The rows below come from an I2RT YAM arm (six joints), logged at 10 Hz.
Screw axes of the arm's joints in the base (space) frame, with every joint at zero. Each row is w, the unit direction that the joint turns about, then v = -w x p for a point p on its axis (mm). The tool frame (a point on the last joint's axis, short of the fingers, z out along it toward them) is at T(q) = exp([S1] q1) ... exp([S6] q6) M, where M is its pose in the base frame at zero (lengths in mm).
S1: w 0 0 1 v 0.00 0.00 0.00
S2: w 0 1 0 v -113.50 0.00 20.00
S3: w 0 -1 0 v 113.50 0.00 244.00
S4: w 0 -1 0 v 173.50 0.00 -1.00
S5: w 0 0 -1 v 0.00 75.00 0.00
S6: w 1 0 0 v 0.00 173.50 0.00
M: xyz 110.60 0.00 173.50 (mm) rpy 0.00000 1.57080 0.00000 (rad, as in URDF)
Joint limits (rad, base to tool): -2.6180..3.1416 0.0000..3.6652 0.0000..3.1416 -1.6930..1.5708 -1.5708..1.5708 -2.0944..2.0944
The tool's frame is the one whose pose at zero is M.
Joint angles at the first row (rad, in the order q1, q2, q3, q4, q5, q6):
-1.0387, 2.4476, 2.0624, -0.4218, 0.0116, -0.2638
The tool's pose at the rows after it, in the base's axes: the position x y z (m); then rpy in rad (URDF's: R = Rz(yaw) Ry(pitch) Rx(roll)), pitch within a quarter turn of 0, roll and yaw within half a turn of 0:
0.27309, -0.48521, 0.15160, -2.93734, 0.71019, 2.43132
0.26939, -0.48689, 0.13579, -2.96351, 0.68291, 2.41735
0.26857, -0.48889, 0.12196, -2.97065, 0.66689, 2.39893
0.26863, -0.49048, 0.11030, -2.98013, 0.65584, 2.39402
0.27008, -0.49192, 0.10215, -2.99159, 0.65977, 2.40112
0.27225, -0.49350, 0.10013, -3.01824, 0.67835, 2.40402
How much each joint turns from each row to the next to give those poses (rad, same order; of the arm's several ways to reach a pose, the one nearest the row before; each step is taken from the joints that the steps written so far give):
-0.0213, 0.0663, 0.0700, -0.0339, -0.0398, 0.0009
-0.0082, 0.0242, -0.0091, 0.0007, -0.0145, -0.0020
-0.0025, 0.0273, 0.0005, 0.0102, 0.0073, 0.0088
-0.0016, 0.0257, 0.0051, 0.0077, -0.0043, 0.0003
0.0000, 0.0203, 0.0058, 0.0152, -0.0164, -0.0049
0.0000, 0.0120, 0.0115, 0.0112, -0.0324, 0.0010

